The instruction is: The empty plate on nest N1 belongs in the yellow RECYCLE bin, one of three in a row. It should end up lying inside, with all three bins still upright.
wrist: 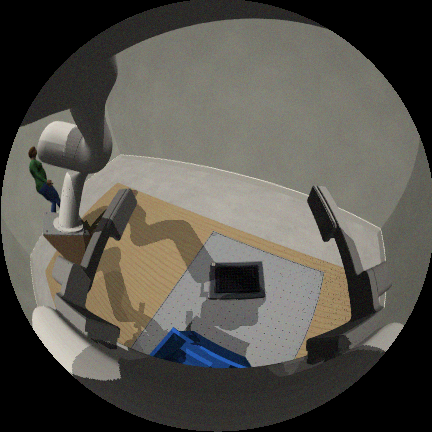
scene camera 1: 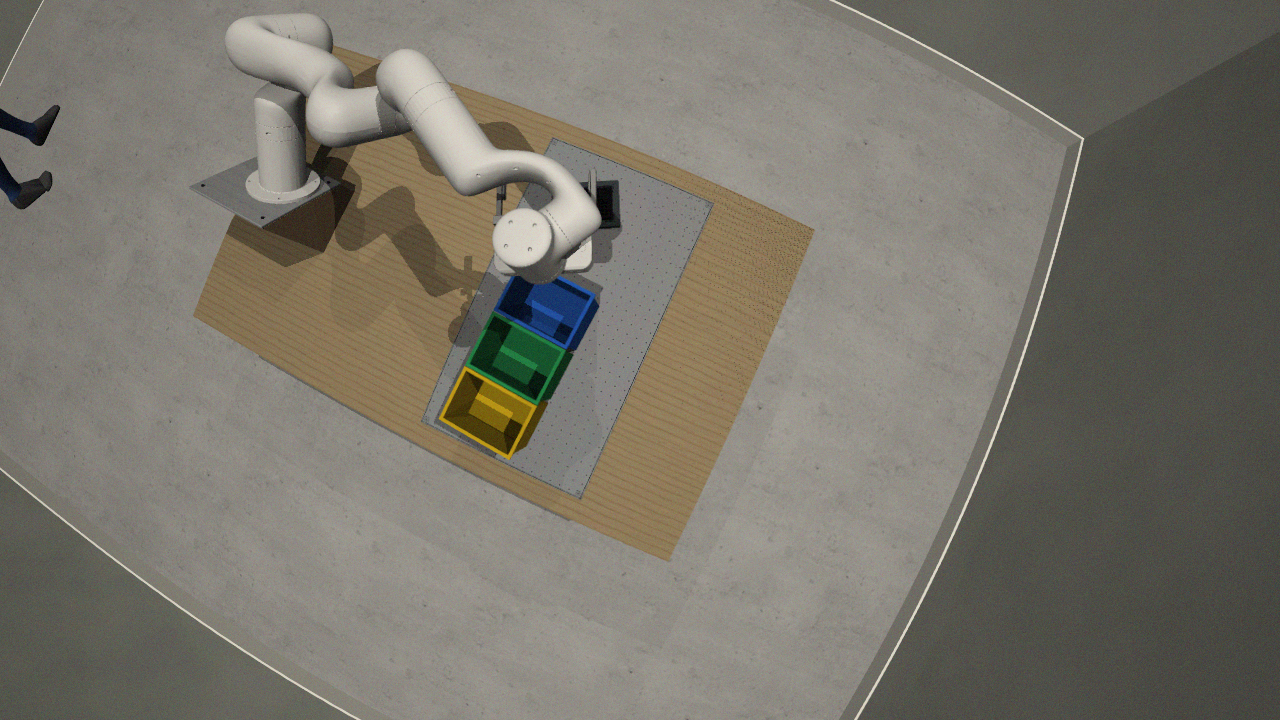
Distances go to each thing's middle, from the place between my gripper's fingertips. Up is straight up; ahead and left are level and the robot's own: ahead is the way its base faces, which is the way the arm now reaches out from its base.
My gripper is now 30 cm above the blue bin (scene camera 1: 561,311), 20 cm to the left of it and 7 cm short of it. From my hand the other things lie so: green bin (scene camera 1: 530,366): 33 cm to the right, 30 cm below, 7 cm ahead; then black plate (wrist: 239,278): 38 cm below, 7 cm to the left; then yellow bin (scene camera 1: 478,407): 46 cm to the right, 30 cm below, 7 cm ahead.
